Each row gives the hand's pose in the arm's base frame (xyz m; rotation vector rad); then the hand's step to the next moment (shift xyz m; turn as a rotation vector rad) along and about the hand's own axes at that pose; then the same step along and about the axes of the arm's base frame.
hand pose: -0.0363 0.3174 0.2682 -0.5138 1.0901 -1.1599
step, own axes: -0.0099 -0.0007 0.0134 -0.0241 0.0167 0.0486
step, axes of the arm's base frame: 0.0115 0.0062 0.0104 0.0507 0.0187 0.0174
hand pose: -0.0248 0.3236 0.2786 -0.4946 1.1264 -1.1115
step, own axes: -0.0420 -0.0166 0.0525 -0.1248 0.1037 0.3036
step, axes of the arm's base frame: 0.0391 0.0200 0.0535 0.3167 0.0938 0.0971
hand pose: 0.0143 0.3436 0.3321 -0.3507 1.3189 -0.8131
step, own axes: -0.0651 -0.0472 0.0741 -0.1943 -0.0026 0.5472
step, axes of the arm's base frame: 0.0526 -0.0025 0.0958 0.5101 0.0180 0.2768
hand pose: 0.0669 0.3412 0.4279 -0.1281 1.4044 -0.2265
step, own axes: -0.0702 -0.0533 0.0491 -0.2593 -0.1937 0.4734
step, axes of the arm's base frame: 0.0336 -0.0377 0.0874 0.4122 -0.1492 0.3698
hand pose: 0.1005 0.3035 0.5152 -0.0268 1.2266 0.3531
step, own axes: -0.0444 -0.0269 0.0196 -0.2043 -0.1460 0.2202
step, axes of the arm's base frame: 0.0126 -0.0325 0.0432 0.1830 -0.1432 0.2399
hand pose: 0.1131 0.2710 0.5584 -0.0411 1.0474 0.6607
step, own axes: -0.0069 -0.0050 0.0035 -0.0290 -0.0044 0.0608
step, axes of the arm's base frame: 0.0031 -0.0062 0.0060 0.0407 0.0028 0.0538
